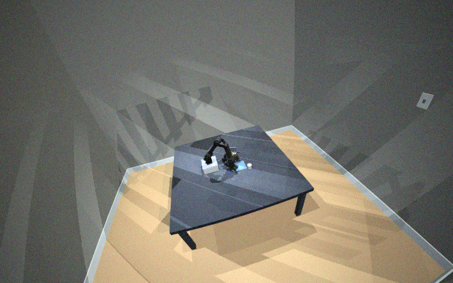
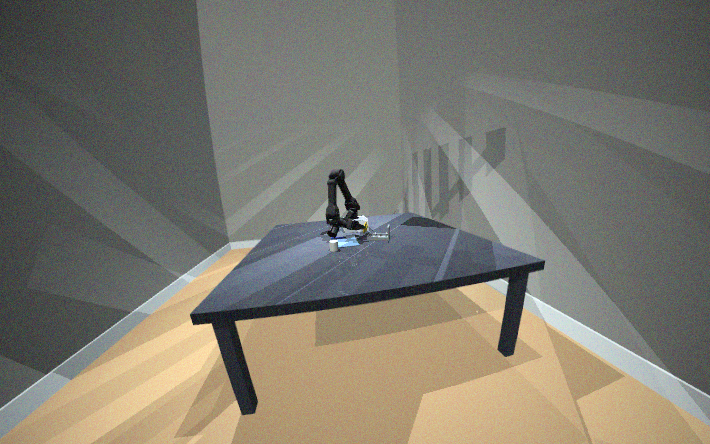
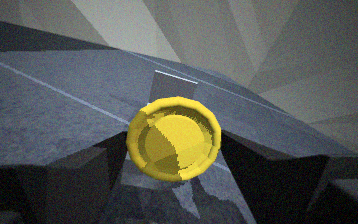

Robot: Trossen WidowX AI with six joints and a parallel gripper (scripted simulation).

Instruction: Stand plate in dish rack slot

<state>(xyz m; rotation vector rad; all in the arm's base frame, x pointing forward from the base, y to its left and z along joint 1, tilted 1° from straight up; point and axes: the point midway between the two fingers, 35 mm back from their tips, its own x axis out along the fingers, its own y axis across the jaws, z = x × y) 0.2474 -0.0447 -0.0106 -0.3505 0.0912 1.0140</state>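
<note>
Now: the dish rack 60 mm to the left of my gripper tip, 50 mm below it and 40 mm ahead of it. Also, from my gripper tip: blue spoon (160 mm to the right, 110 mm behind, 70 mm below); then yellow plate (10 mm to the right); then mat (140 mm to the right, 70 mm below, 10 mm ahead).
</note>
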